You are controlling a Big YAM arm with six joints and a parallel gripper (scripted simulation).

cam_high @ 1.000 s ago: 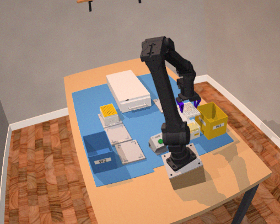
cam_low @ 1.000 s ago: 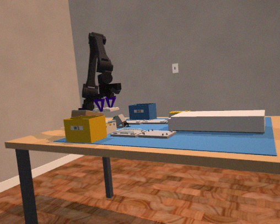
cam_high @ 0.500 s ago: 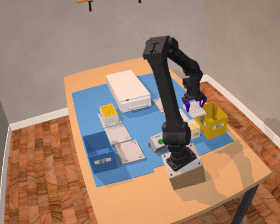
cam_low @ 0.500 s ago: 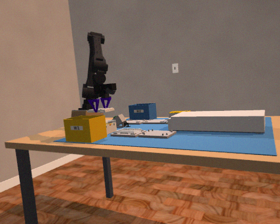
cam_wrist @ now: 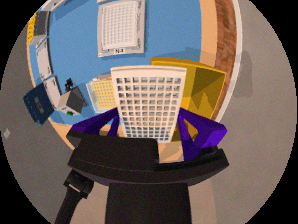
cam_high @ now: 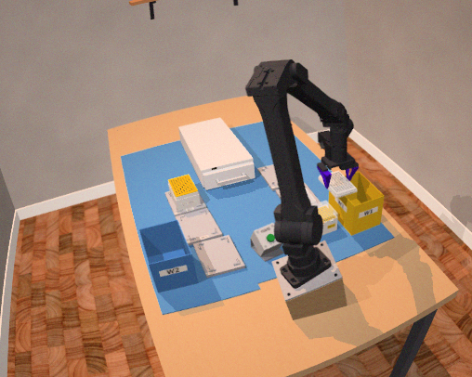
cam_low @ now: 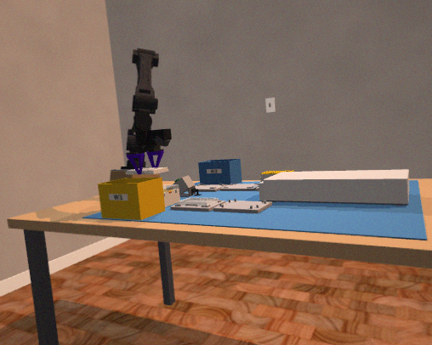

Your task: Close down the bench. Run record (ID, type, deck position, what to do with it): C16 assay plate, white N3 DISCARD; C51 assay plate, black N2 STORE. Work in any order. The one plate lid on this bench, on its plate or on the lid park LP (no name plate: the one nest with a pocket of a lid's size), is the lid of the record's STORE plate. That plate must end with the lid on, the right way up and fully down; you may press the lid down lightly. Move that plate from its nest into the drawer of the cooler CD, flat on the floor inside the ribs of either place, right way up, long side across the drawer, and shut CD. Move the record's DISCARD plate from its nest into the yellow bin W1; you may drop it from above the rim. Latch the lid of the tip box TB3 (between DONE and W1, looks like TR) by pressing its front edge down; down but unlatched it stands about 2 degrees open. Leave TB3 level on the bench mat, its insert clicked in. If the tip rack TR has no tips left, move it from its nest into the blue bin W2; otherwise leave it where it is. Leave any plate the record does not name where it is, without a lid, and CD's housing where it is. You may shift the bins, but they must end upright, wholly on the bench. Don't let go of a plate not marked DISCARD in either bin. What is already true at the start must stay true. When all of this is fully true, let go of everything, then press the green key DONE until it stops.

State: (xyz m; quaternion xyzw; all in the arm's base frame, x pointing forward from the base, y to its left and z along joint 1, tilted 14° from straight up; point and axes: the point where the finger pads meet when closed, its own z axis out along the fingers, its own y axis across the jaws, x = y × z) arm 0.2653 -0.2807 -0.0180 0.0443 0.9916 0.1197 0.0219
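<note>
My gripper is now 110 mm above the yellow bin W1, 70 mm to the left of it and 30 mm past it. Also, from my hand: tip box TB3 (100 mm below, 90 mm to the left, 10 mm behind); tip box lid (90 mm to the left, 90 mm below, 10 mm behind); white assay plate (right at my hand).
</note>
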